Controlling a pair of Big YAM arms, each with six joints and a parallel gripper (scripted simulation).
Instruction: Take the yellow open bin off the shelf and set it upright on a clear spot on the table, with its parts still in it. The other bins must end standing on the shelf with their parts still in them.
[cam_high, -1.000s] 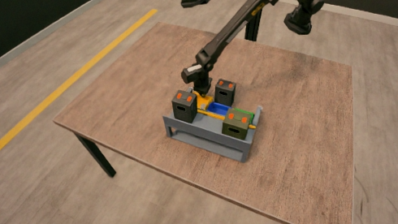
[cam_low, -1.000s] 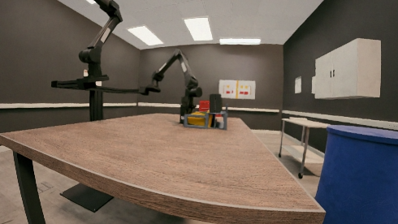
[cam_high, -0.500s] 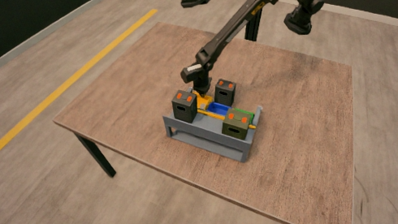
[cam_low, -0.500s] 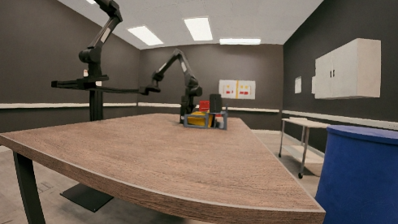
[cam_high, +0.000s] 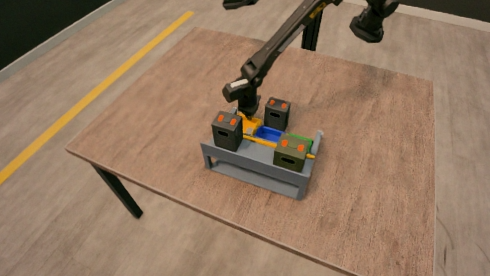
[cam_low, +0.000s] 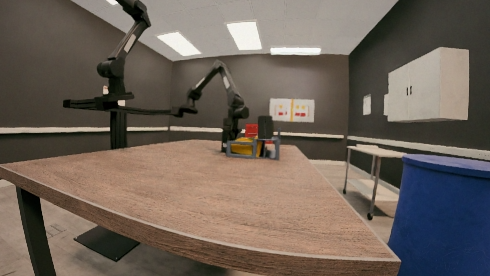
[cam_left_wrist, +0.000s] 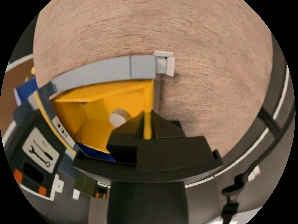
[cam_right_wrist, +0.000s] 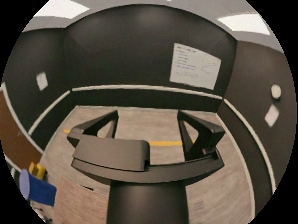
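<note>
The yellow open bin is 80 mm ahead of my left hand and 10 mm to the left of it. Also, from my left hand: grey shelf: 110 mm ahead, 120 mm to the left, 10 mm above; dark lidded bin: 60 mm behind, 100 mm to the left, 10 mm above.
</note>
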